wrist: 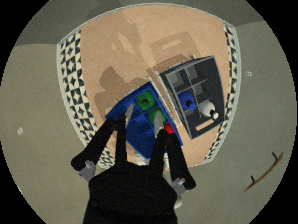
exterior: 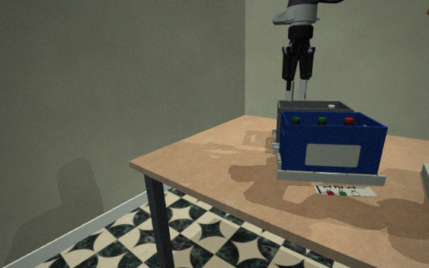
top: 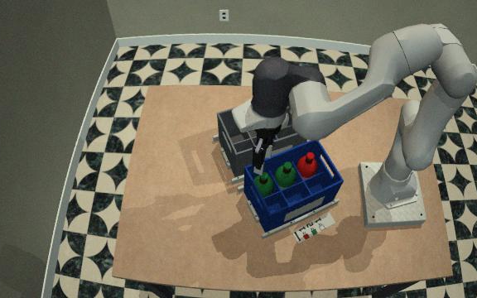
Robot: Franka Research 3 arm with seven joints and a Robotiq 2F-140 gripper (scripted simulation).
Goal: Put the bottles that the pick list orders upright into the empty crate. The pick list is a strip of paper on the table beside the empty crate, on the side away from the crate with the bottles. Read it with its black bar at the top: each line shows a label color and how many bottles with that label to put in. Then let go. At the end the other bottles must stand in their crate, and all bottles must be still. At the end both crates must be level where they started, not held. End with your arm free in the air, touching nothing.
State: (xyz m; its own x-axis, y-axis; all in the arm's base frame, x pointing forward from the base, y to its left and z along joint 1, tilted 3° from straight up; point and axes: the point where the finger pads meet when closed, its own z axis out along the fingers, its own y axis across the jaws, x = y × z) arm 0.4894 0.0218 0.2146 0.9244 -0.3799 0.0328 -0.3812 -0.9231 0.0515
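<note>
My gripper is now 280 mm to the left of the white bottle, 170 mm above it and 70 mm past it. Round my hand: blue crate 170 mm below, 110 mm behind; then red bottle 170 mm below, 160 mm behind, 70 mm to the right; then blue bottle 170 mm below, 160 mm to the right, 20 mm behind.
</note>
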